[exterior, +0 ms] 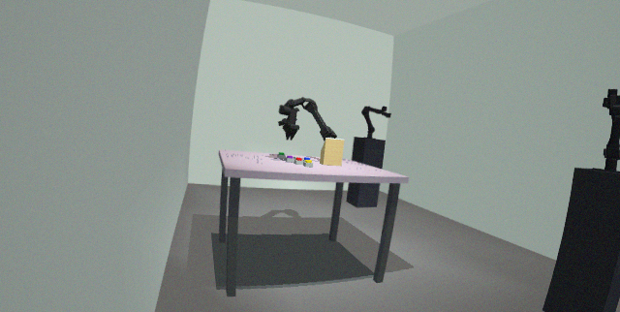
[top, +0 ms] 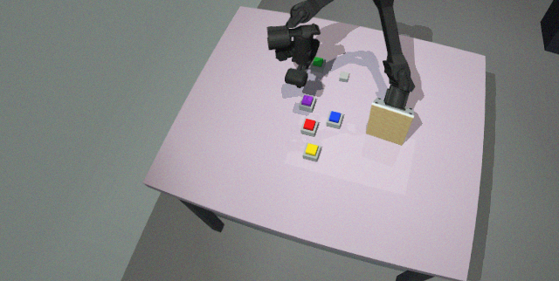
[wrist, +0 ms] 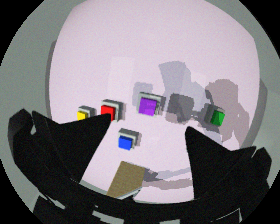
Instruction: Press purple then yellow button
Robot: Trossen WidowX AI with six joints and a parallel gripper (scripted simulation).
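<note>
My gripper tip is 110 mm above the purple button, 10 mm to the right of it and 10 mm past it. Round my gripper tip: green button 170 mm to the right, 110 mm below; then red button 110 mm below, 100 mm to the left, 50 mm behind; then blue button 120 mm behind, 110 mm below, 50 mm to the left.
</note>
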